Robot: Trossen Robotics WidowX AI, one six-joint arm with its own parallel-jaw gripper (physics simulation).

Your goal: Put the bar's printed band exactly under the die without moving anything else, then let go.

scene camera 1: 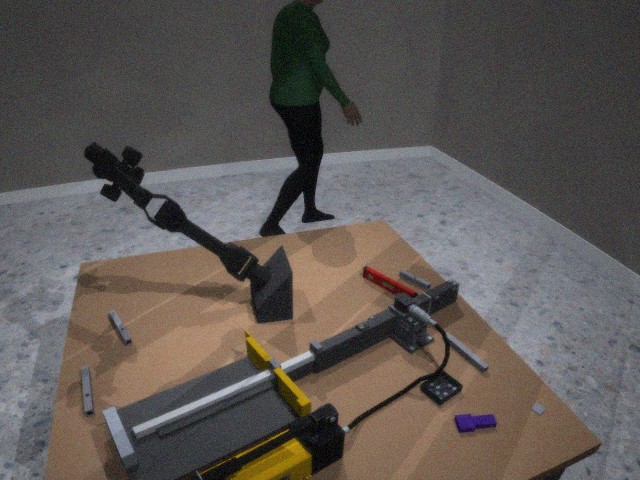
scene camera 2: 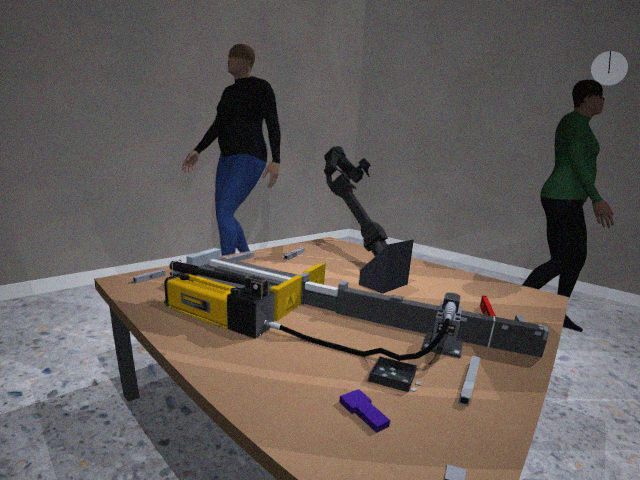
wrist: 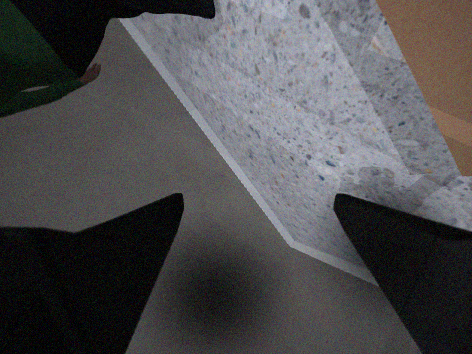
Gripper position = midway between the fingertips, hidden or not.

Note:
The gripper (scene camera 1: 126, 178) is open and holds nothing. On the table rests a purple piece (scene camera 2: 356, 401). Further things: a long grey bar (scene camera 1: 151, 426) and a yellow and black pump unit (scene camera 1: 316, 439).
The long grey bar shows as well in scene camera 2 (scene camera 2: 215, 263). The gripper is seen too in the wrist view (wrist: 258, 200). The yellow and black pump unit is seen too in scene camera 2 (scene camera 2: 244, 310). The wrist view misses the long grey bar: it is out of frame. The wrist view does not show the purple piece: it is out of frame.

